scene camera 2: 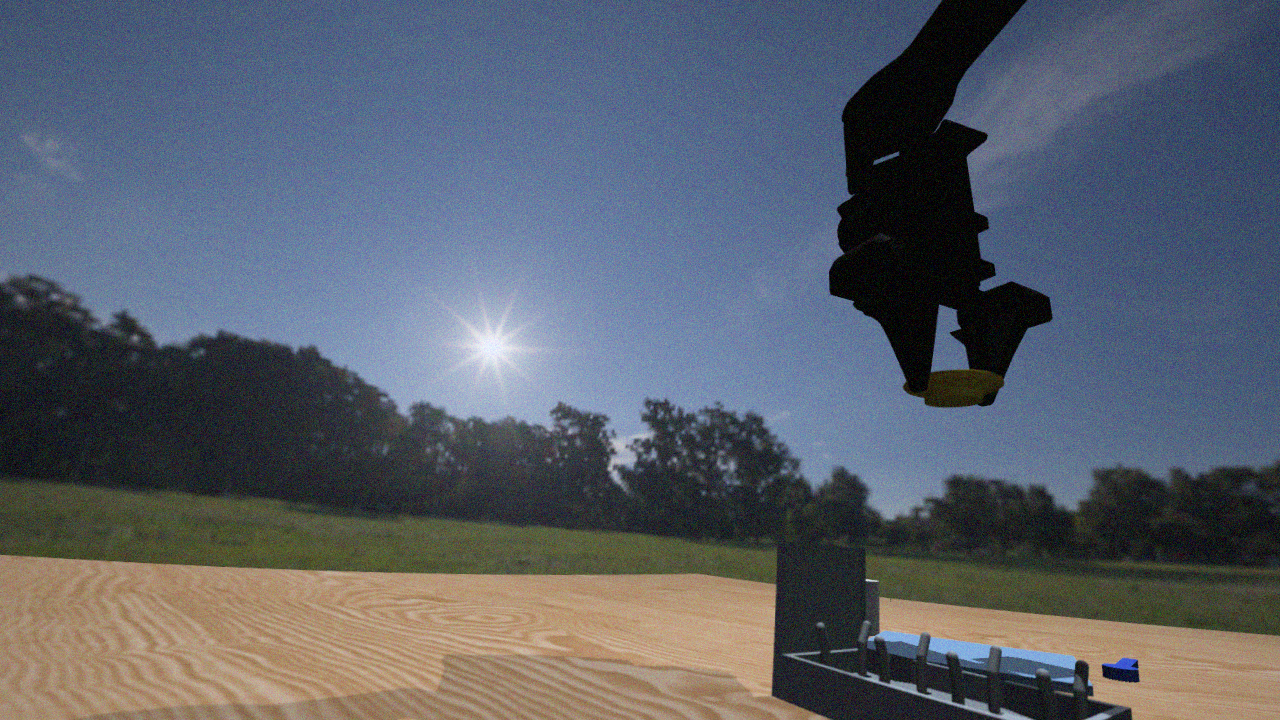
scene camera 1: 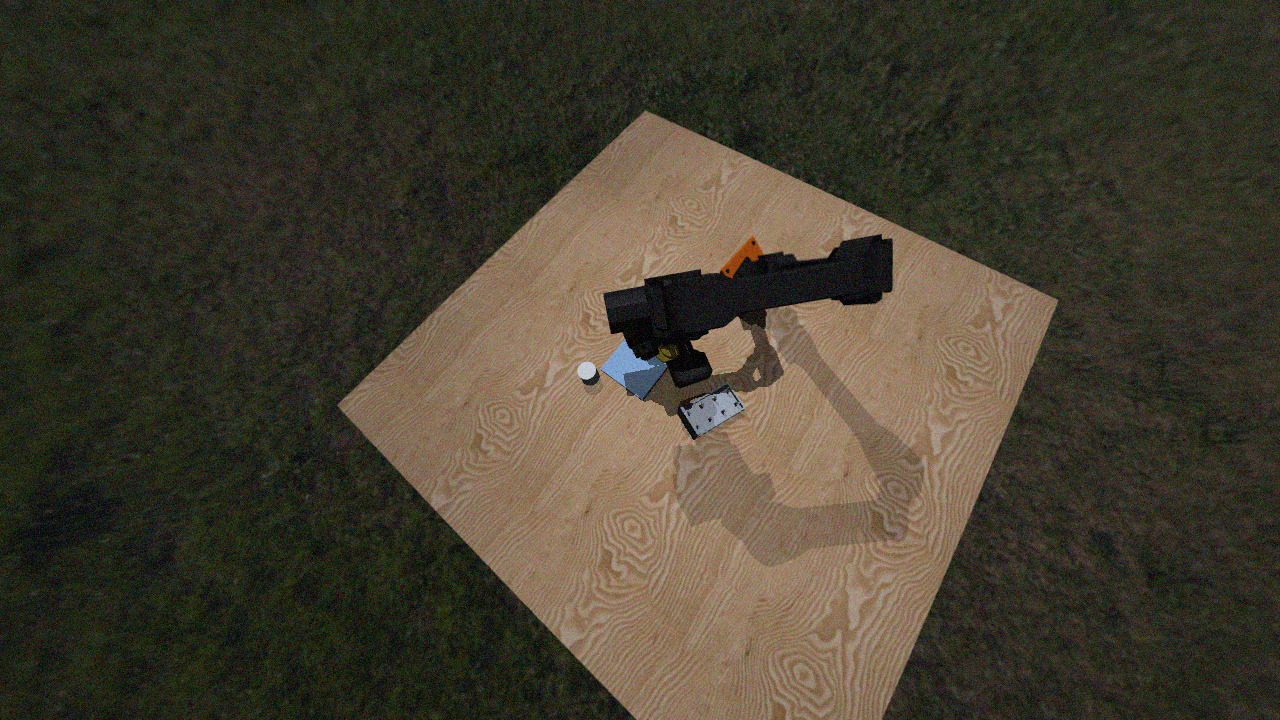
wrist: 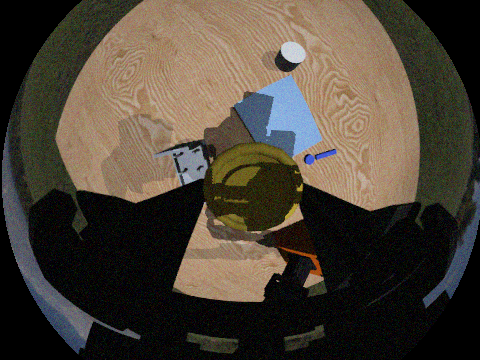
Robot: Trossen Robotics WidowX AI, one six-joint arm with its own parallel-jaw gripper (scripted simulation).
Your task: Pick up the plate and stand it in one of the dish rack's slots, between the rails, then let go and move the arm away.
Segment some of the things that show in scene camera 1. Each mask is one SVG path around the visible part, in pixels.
My gripper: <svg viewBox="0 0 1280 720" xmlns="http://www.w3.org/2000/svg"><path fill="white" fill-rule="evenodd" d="M622 332L628 347L632 349L636 358L641 358L644 361L659 354L658 348L661 346L661 342L663 346L669 344L676 345L680 355L678 355L678 358L666 361L673 382L678 388L710 378L713 372L705 352L694 350L690 341L665 341L665 338L654 337L652 327Z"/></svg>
A grey dish rack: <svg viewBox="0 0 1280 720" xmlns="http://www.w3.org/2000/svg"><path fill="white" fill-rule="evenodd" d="M728 382L685 407L682 404L679 405L677 413L694 440L746 409Z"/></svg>
